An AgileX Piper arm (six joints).
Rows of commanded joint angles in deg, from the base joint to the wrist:
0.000, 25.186, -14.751, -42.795, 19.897, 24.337
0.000, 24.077, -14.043, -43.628, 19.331, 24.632
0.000, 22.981, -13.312, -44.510, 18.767, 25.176
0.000, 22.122, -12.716, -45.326, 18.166, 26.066
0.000, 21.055, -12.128, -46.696, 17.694, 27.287
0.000, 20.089, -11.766, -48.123, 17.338, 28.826
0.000, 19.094, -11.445, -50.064, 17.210, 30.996
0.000, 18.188, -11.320, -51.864, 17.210, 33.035
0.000, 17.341, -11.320, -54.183, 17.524, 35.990
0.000, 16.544, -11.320, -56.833, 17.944, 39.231
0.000, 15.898, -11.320, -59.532, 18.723, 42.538
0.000, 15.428, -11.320, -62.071, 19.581, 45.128
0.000, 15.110, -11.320, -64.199, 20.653, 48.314
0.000, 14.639, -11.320, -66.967, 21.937, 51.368
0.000, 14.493, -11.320, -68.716, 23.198, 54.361
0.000, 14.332, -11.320, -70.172, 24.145, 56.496
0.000, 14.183, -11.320, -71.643, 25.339, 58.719
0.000, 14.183, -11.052, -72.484, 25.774, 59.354
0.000, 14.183, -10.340, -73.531, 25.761, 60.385
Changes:
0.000, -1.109, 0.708, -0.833, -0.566, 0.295
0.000, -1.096, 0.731, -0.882, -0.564, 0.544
0.000, -0.859, 0.596, -0.816, -0.601, 0.890
0.000, -1.067, 0.588, -1.370, -0.472, 1.221
0.000, -0.966, 0.362, -1.427, -0.356, 1.539
0.000, -0.995, 0.321, -1.941, -0.128, 2.170
0.000, -0.906, 0.125, -1.800, 0.000, 2.039
0.000, -0.847, 0.000, -2.319, 0.314, 2.955
0.000, -0.797, 0.000, -2.650, 0.420, 3.241
0.000, -0.646, 0.000, -2.699, 0.779, 3.307
0.000, -0.470, 0.000, -2.539, 0.858, 2.590
0.000, -0.318, 0.000, -2.128, 1.072, 3.186
0.000, -0.471, 0.000, -2.768, 1.284, 3.054
0.000, -0.146, 0.000, -1.749, 1.261, 2.993
0.000, -0.161, 0.000, -1.456, 0.947, 2.135
0.000, -0.149, 0.000, -1.471, 1.194, 2.223
0.000, 0.000, 0.268, -0.841, 0.435, 0.635
0.000, 0.000, 0.712, -1.047, -0.013, 1.031

